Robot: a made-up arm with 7 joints.
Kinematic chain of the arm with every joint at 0, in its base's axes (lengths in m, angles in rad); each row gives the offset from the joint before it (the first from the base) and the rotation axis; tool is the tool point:
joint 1: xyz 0 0 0 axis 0 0.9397 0.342
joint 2: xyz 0 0 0 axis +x
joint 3: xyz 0 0 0 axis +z
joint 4: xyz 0.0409 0 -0.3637 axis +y
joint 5: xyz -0.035 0 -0.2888 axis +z
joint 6: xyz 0 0 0 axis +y
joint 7: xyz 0 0 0 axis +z
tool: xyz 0 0 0
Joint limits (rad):
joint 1: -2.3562..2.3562
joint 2: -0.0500..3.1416
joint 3: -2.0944..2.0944
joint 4: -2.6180..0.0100
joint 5: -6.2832..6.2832
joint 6: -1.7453..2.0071
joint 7: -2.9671..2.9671
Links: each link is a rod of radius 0.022 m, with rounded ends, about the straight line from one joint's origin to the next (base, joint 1, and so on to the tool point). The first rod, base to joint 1, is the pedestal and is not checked.
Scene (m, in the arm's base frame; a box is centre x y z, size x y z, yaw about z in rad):
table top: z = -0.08
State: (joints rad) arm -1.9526 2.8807 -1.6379 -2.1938 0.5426 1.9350 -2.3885
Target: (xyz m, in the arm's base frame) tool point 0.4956 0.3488 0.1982
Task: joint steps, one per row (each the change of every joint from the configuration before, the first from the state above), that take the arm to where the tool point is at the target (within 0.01 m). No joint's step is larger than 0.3 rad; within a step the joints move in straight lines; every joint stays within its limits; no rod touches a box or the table.
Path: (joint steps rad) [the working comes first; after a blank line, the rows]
Joints at the target: -1.7508 1.3449 -1.6822 -0.7216 0.5426 1.9350 -2.3885
Straight joint move there: clear.

1: 0.0336 -0.2560 -0.0074 0.2454 0.0000 0.0000 0.0000
2: 0.0337 -0.2559 -0.0074 0.2453 0.0000 0.0000 0.0000
3: 0.0336 -0.2560 -0.0073 0.2454 0.0000 0.0000 0.0000
4: 0.0337 -0.2560 -0.0074 0.2453 0.0000 0.0000 0.0000
5: 0.0336 -0.2560 -0.0074 0.2454 0.0000 0.0000 0.0000
6: 0.0336 -0.2559 -0.0074 0.2454 0.0000 0.0000 0.0000

